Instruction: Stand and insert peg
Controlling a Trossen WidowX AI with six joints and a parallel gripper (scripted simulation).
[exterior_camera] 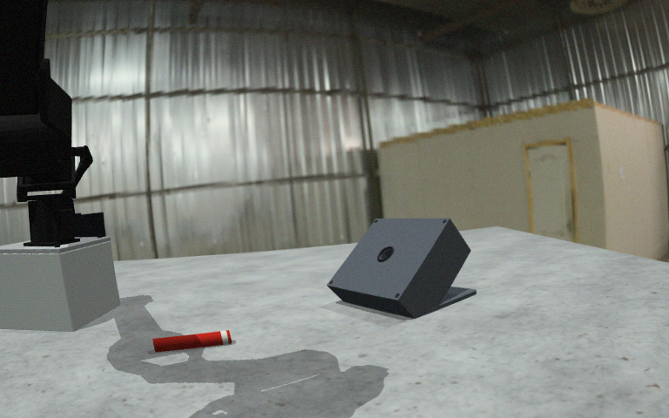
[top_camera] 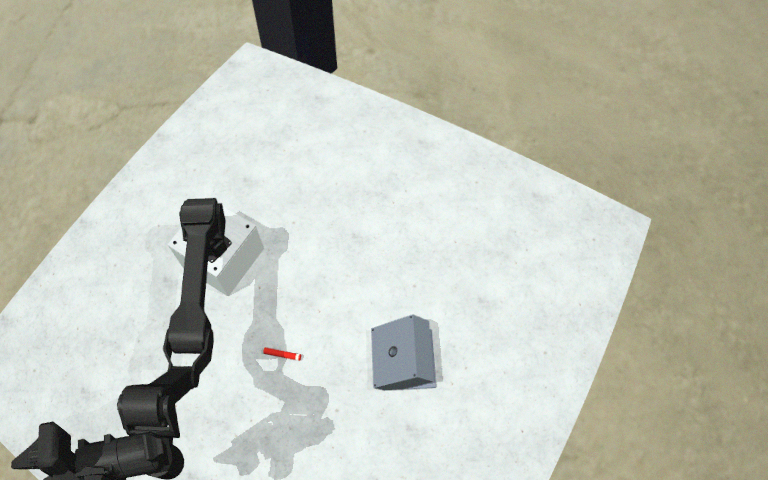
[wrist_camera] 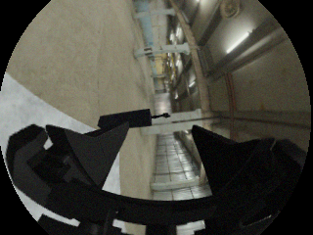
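The red peg lies 5 cm ahead of my gripper tip, 45 cm to the left of it and 39 cm below it. From my gripper tip the other things lie so: grey sloped panel: 23 cm ahead, 59 cm to the left, 36 cm below; thin foot plate: 25 cm ahead, 60 cm to the left, 40 cm below.
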